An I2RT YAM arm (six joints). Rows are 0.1 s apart.
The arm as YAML. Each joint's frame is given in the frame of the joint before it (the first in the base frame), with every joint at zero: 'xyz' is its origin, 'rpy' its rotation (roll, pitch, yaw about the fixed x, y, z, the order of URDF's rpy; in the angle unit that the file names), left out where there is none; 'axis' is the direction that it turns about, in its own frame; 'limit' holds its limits. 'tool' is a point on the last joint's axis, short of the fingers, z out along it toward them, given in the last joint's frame.
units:
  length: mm
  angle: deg
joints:
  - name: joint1
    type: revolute
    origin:
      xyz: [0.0, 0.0, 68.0]
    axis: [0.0, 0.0, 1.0]
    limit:
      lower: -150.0
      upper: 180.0
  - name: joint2
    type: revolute
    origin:
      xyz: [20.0, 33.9, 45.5]
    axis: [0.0, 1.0, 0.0]
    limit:
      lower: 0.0
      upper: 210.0
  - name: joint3
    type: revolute
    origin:
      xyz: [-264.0, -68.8, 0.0]
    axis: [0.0, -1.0, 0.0]
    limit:
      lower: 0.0
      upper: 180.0
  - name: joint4
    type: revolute
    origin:
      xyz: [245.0, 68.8, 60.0]
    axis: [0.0, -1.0, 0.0]
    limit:
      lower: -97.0
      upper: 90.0
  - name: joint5
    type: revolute
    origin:
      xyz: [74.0, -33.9, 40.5]
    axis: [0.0, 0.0, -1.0]
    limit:
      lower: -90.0
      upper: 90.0
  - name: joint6
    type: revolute
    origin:
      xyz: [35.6, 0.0, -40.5]
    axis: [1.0, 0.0, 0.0]
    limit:
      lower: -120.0
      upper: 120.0
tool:
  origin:
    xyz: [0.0, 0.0, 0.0]
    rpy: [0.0, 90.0, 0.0]
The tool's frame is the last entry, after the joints.
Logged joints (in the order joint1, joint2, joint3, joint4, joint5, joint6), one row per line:
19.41, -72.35, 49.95, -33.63, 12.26, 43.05
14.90, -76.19, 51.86, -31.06, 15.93, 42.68
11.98, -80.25, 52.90, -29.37, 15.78, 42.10
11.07, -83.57, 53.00, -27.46, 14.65, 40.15
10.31, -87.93, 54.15, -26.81, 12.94, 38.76
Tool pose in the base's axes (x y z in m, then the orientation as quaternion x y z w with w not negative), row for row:
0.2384, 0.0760, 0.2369, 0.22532, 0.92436, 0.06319, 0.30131
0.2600, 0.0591, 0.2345, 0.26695, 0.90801, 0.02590, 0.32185
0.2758, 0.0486, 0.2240, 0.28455, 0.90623, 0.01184, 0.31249
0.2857, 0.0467, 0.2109, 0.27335, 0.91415, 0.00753, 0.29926
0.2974, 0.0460, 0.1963, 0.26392, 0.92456, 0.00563, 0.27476
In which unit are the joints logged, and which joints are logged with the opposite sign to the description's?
The joints are logged in degrees. Opposite sign: joint2.
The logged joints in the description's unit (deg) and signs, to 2 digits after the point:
19.41, 72.35, 49.95, -33.63, 12.26, 43.05
14.90, 76.19, 51.86, -31.06, 15.93, 42.68
11.98, 80.25, 52.90, -29.37, 15.78, 42.10
11.07, 83.57, 53.00, -27.46, 14.65, 40.15
10.31, 87.93, 54.15, -26.81, 12.94, 38.76

